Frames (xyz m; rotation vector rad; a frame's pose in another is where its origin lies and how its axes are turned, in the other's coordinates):
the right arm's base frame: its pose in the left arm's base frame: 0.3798 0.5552 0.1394 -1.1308 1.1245 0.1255
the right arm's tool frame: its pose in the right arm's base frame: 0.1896 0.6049 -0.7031 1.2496 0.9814 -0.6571
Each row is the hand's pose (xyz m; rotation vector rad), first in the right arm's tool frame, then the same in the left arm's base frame.
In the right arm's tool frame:
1: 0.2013 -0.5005 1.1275 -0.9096 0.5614 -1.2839
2: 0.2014 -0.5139 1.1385 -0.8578 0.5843 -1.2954
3: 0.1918 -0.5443 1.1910 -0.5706 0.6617 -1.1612
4: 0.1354 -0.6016 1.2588 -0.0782 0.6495 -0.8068
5: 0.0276 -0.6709 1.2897 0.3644 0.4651 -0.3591
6: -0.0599 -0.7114 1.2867 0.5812 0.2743 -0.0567
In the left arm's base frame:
1: 0.0804 -0.6148 0.4420 1.1824 -1.8999 1.5940
2: 0.0803 -0.6223 0.4576 1.1365 -1.8732 1.6419
3: 0.1034 -0.6465 0.5091 0.8657 -1.8950 1.9606
4: 0.1405 -0.6431 0.6075 -0.3514 1.8088 -2.4381
5: 0.1655 -0.5780 0.7193 0.1196 1.2460 -2.2302
6: 0.1753 -0.5080 0.7849 0.2853 0.9084 -1.9909

